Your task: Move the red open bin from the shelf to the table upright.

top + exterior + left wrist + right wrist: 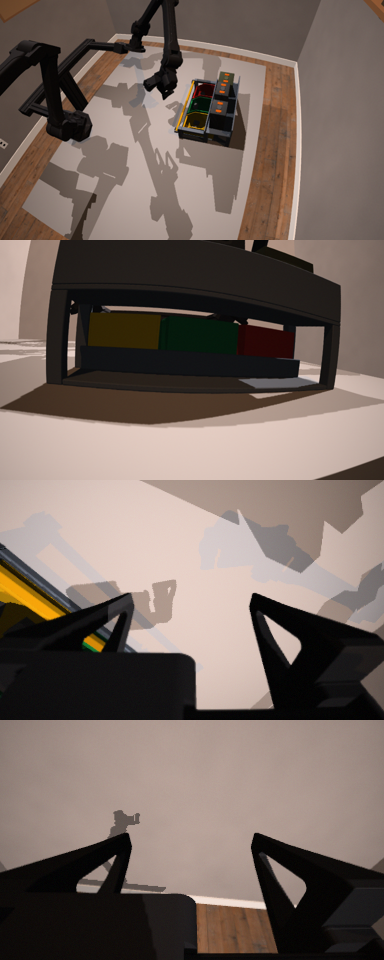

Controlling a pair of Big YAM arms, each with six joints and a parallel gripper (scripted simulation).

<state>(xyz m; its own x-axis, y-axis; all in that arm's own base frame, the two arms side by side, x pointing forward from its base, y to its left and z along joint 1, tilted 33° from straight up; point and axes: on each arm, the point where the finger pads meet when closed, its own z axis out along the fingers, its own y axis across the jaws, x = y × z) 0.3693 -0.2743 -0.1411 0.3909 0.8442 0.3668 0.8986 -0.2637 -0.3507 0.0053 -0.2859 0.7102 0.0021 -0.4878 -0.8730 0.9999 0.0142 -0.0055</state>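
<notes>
Now: the green bin 24 cm ahead of my left hand, 4 cm to the left of it and 11 cm below it. The rest, counted from my left hand: red open bin (24 cm ahead, 15 cm to the left, 11 cm below); then grey shelf (27 cm ahead, 4 cm to the left, 9 cm below).
</notes>
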